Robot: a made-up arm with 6 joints. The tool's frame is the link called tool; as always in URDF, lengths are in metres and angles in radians. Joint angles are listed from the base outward.
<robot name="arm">
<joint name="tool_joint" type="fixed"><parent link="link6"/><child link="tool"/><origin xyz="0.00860 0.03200 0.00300" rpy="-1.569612 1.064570 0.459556"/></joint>
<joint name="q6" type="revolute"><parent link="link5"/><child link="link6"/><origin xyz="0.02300 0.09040 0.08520"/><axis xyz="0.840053 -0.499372 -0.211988"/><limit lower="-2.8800" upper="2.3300"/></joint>
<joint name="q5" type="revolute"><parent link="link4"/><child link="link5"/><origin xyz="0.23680 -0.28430 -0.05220"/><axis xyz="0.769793 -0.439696 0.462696"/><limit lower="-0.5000" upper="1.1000"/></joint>
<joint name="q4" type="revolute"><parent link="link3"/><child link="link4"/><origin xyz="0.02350 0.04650 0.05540"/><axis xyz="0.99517 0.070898 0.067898"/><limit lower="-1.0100" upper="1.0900"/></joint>
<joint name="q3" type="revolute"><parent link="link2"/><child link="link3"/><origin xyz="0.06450 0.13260 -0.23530"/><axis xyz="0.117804 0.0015 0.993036"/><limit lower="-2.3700" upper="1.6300"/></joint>
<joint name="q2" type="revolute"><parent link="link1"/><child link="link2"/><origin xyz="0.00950 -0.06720 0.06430"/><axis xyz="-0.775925 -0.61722 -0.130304"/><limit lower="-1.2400" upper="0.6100"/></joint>
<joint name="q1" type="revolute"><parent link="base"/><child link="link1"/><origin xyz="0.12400 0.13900 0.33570"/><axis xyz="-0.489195 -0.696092 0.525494"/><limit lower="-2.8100" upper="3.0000"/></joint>
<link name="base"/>
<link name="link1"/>
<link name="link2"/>
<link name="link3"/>
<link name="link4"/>
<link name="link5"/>
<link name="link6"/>
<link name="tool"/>
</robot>
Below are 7 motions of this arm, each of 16 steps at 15 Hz.
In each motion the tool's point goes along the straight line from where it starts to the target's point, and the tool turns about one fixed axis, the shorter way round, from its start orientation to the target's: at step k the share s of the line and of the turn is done. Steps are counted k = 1, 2, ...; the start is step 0. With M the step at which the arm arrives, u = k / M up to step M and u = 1 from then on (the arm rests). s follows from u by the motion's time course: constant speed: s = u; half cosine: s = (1 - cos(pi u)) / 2; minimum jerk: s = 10 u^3 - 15 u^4 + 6 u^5.
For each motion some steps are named. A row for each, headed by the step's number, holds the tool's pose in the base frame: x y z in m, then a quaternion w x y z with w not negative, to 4 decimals.
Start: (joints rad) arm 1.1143 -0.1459 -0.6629 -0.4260 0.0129 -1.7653
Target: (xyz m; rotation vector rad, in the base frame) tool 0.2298 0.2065 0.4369 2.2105 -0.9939 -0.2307
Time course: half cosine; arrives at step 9
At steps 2, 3, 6, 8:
2: 0.3049 0.1464 0.5088 0.1984 0.6176 -0.7582 -0.0659
3: 0.2936 0.1555 0.4980 0.2244 0.6632 -0.7106 -0.0704
6: 0.2511 0.1895 0.4573 0.3109 0.8028 -0.5017 -0.0842
8: 0.2324 0.2044 0.4394 0.3422 0.8467 -0.3977 -0.0884

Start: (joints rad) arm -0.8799 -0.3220 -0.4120 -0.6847 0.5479 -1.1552
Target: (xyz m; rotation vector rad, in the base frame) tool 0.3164 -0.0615 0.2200 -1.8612 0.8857 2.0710
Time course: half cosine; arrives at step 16
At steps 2, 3, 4, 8, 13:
2: 0.2637 -0.0058 0.1817 0.0830 -0.3357 0.4776 0.8077
3: 0.2662 -0.0085 0.1835 0.0846 -0.3513 0.4704 0.8051
4: 0.2697 -0.0121 0.1860 0.0866 -0.3722 0.4605 0.8012
8: 0.2890 -0.0326 0.2001 0.0974 -0.4866 0.3995 0.7708
13: 0.3118 -0.0566 0.2166 0.1078 -0.6099 0.3187 0.7175

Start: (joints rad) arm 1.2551 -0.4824 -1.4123 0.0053 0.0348 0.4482
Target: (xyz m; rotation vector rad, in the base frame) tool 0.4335 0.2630 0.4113 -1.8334 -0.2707 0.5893
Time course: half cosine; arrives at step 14
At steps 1, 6, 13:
1: 0.2295 0.0007 0.4254 0.7157 -0.6939 0.0735 -0.0284
6: 0.3072 0.1006 0.4200 0.6689 -0.7391 0.0014 0.0796
13: 0.4309 0.2597 0.4115 0.5659 -0.7785 -0.1127 0.2470

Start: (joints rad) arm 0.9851 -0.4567 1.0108 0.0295 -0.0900 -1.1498
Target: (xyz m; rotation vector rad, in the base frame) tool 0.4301 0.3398 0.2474 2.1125 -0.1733 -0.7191
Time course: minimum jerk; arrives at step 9
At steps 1, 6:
1: 0.2689 0.5137 0.2271 0.4563 0.8389 0.0790 -0.2861
6: 0.3959 0.3767 0.2431 0.4415 0.8486 -0.0381 -0.2890

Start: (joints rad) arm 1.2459 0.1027 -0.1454 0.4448 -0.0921 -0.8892
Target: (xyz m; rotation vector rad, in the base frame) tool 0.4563 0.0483 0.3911 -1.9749 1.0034 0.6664
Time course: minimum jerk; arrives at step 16
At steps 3, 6, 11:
3: 0.4631 0.2960 0.4907 0.0278 -0.9640 0.1808 0.1932
6: 0.4615 0.2370 0.4670 0.1209 -0.9395 0.2380 0.2148
11: 0.4576 0.0952 0.4099 0.3361 -0.8315 0.3618 0.2546

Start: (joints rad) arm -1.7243 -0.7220 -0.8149 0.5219 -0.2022 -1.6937
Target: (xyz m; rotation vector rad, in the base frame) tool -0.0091 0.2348 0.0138 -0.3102 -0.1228 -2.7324
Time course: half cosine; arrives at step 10
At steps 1, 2, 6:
1: 0.0040 0.3822 0.2221 0.2000 0.4851 0.0578 0.8493
2: 0.0031 0.3714 0.2069 0.1721 0.4617 0.0574 0.8683
6: -0.0045 0.2870 0.0876 0.0545 -0.2538 -0.0506 -0.9644

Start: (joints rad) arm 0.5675 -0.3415 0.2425 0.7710 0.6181 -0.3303
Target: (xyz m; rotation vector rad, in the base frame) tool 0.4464 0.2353 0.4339 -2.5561 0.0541 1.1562
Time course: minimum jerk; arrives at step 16
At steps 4, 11, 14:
4: 0.4528 0.2502 0.2012 0.4672 -0.4819 -0.3175 0.6698
11: 0.4477 0.2383 0.3872 0.2385 -0.8430 -0.0531 0.4792
14: 0.4465 0.2356 0.4297 0.1736 -0.8939 0.0126 0.4131

